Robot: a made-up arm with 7 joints. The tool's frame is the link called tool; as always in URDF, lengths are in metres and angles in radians.
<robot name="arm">
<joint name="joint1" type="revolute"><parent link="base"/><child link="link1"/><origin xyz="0 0 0.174"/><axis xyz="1 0 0"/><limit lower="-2.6" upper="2.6"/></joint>
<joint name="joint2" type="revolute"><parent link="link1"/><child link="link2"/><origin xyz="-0.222 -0.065 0"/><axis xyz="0 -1 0"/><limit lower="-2.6" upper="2.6"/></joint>
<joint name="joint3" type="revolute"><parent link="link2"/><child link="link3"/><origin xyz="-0.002 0.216 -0.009"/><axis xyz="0 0 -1"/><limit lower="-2.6" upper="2.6"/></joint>
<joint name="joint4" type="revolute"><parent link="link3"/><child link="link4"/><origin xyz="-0.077 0.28 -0.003"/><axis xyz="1 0 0"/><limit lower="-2.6" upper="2.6"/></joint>
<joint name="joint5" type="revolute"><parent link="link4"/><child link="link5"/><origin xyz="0.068 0.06 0.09"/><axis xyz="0 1 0"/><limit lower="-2.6" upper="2.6"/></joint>
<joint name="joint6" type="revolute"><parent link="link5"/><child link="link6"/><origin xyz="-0.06 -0.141 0.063"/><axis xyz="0 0 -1"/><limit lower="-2.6" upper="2.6"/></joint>
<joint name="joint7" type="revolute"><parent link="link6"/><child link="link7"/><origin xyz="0.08 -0.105 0.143"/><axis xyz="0 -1 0"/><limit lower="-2.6" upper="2.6"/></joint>
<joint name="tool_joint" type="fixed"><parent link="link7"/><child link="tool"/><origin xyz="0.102 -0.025 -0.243"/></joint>
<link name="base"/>
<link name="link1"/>
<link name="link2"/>
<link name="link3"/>
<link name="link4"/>
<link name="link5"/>
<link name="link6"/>
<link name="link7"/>
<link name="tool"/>
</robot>
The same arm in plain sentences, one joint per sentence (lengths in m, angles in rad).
The arm has seven revolute joints in a row. What follows holds with every joint at zero, and every direction is one of the base frame's.
Joint 1 is mounted 0.1740 m along +z from the base frame's origin and turns about +x, from -2.6000 to 2.6000 rad.
Joint 2 is mounted 0.2220 m along -x and 0.0650 m along -y from joint 1 and turns about -y, from -2.6000 to 2.6000 rad.
Joint 3 is mounted 0.0020 m along -x and 0.2160 m along +y and 0.0090 m along -z from joint 2 and turns about -z, from -2.6000 to 2.6000 rad.
Joint 4 is mounted 0.0770 m along -x and 0.2800 m along +y and 0.0030 m along -z from joint 3 and turns about +x, from -2.6000 to 2.6000 rad.
Joint 5 is mounted 0.0680 m along +x and 0.0600 m along +y and 0.0900 m along +z from joint 4 and turns about +y, from -2.6000 to 2.6000 rad.
Joint 6 is mounted 0.0600 m along -x and 0.1410 m along -y and 0.0630 m along +z from joint 5 and turns about -z, from -2.6000 to 2.6000 rad.
Joint 7 is mounted 0.0800 m along +x and 0.1050 m along -y and 0.1430 m along +z from joint 6 and turns about -y, from -2.6000 to 2.6000 rad.
The tool frame, which is the frame that the pose is given for, is mounted 0.1020 m along +x and 0.0250 m along -y and 0.2430 m along -z from joint 7; its axes are parallel to the base frame's.

